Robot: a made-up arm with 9 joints.
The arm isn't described. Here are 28 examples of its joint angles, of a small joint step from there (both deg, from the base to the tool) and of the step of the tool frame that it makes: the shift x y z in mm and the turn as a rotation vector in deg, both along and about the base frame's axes.
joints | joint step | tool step
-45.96 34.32 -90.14 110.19 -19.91 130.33 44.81 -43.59 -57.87 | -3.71 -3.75 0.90 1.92 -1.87 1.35 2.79 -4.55 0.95 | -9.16 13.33 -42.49 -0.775 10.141 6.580
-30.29 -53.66 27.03 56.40 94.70 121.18 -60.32 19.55 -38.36 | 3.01 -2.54 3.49 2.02 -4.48 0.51 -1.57 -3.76 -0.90 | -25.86 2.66 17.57 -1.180 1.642 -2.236
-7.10 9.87 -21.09 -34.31 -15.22 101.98 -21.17 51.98 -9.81 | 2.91 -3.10 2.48 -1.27 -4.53 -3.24 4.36 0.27 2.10 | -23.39 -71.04 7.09 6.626 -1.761 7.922
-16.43 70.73 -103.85 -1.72 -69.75 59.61 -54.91 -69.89 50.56 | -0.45 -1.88 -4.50 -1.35 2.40 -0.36 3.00 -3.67 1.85 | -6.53 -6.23 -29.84 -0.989 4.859 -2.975
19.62 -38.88 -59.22 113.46 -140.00 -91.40 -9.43 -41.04 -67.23 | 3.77 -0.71 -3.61 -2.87 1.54 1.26 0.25 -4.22 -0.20 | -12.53 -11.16 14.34 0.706 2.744 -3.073
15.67 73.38 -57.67 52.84 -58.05 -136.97 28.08 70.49 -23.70 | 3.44 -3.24 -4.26 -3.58 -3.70 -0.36 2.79 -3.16 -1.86 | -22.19 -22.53 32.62 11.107 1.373 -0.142
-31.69 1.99 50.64 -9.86 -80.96 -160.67 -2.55 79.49 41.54 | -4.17 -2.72 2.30 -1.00 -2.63 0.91 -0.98 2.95 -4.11 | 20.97 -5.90 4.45 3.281 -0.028 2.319
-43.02 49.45 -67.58 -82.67 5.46 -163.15 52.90 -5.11 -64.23 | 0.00 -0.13 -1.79 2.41 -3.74 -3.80 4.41 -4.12 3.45 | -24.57 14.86 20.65 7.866 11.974 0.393
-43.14 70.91 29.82 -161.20 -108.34 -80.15 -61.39 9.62 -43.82 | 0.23 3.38 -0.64 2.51 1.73 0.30 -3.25 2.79 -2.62 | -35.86 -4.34 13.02 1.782 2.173 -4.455
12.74 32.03 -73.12 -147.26 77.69 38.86 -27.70 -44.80 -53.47 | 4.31 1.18 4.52 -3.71 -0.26 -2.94 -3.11 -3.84 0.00 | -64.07 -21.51 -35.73 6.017 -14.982 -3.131
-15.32 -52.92 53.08 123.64 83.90 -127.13 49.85 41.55 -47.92 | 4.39 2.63 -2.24 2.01 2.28 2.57 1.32 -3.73 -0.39 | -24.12 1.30 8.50 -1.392 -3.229 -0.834
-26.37 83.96 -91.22 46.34 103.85 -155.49 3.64 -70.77 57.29 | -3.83 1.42 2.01 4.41 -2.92 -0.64 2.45 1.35 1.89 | 0.02 -10.94 12.16 -6.314 4.296 3.698
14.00 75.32 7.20 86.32 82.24 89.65 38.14 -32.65 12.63 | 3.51 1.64 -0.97 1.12 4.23 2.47 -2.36 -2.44 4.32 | -25.61 -35.22 17.57 0.334 2.854 -1.941
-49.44 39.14 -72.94 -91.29 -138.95 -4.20 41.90 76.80 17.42 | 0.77 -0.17 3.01 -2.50 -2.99 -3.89 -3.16 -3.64 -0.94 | 50.29 40.63 -21.80 8.081 -9.464 -6.312
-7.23 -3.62 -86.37 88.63 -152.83 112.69 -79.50 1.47 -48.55 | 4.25 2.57 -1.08 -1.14 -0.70 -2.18 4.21 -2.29 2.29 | -12.95 -13.03 10.79 3.042 -9.279 -6.004
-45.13 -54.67 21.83 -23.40 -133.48 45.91 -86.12 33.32 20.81 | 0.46 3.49 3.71 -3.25 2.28 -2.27 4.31 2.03 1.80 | 31.71 -0.92 8.70 -1.881 -1.184 -9.917
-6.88 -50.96 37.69 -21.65 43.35 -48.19 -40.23 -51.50 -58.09 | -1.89 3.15 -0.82 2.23 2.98 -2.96 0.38 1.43 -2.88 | 4.16 33.26 -15.64 -5.876 -3.800 -1.211
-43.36 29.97 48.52 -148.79 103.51 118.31 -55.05 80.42 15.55 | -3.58 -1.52 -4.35 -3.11 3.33 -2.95 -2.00 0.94 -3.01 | 15.32 2.80 14.49 3.879 8.664 -1.417
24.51 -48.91 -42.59 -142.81 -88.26 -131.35 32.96 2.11 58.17 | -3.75 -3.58 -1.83 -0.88 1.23 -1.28 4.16 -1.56 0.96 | 10.09 30.75 1.14 -3.485 0.217 4.730
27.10 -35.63 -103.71 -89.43 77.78 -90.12 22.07 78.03 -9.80 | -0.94 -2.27 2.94 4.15 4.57 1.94 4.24 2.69 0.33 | 29.83 3.87 24.57 -5.015 -9.196 0.584
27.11 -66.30 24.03 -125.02 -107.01 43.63 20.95 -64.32 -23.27 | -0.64 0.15 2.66 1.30 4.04 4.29 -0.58 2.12 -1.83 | 51.35 -31.25 -26.13 -2.960 3.843 -9.969
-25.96 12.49 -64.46 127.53 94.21 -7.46 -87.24 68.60 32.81 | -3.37 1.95 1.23 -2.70 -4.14 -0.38 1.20 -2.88 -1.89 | -5.25 3.95 1.36 -3.235 -3.105 -4.901
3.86 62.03 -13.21 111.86 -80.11 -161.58 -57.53 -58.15 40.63 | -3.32 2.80 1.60 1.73 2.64 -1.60 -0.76 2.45 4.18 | -5.41 -15.54 -39.01 -2.976 6.143 0.725
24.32 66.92 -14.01 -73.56 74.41 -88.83 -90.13 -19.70 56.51 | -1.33 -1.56 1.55 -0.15 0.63 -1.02 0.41 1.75 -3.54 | 5.20 12.40 -8.74 -5.155 1.300 4.052
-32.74 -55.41 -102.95 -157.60 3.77 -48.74 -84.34 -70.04 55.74 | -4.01 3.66 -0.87 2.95 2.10 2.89 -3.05 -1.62 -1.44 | -19.06 20.68 -35.14 -1.215 2.888 6.288
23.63 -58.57 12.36 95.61 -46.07 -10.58 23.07 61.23 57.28 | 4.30 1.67 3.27 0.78 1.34 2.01 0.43 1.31 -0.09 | -49.18 -32.20 20.99 3.697 -9.250 -1.243
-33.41 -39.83 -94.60 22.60 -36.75 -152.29 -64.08 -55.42 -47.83 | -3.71 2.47 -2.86 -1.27 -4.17 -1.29 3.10 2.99 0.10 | -23.63 -4.03 -86.11 -6.804 3.370 5.727
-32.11 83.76 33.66 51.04 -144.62 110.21 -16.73 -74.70 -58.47 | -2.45 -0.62 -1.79 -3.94 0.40 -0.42 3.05 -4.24 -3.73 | 11.94 27.20 -16.64 5.495 1.365 6.127
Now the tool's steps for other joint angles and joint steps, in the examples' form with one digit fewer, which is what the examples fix.
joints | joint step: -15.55 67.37 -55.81 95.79 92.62 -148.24 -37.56 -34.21 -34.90 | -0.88 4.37 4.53 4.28 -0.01 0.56 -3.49 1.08 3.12
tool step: -14.2 16.4 31.5 -6.94 0.88 0.58
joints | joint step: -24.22 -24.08 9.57 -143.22 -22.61 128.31 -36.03 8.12 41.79 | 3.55 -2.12 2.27 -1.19 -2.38 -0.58 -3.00 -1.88 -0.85
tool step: 34.9 16.6 -51.0 10.12 -5.03 3.67
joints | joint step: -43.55 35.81 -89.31 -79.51 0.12 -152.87 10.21 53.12 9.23 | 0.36 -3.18 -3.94 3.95 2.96 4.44 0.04 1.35 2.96
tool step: -17.9 -14.9 -38.9 -4.00 9.38 2.68
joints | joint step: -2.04 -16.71 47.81 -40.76 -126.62 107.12 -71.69 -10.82 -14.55 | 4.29 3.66 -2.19 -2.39 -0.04 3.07 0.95 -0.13 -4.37
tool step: -25.3 -52.1 33.5 -0.97 -5.31 -4.49
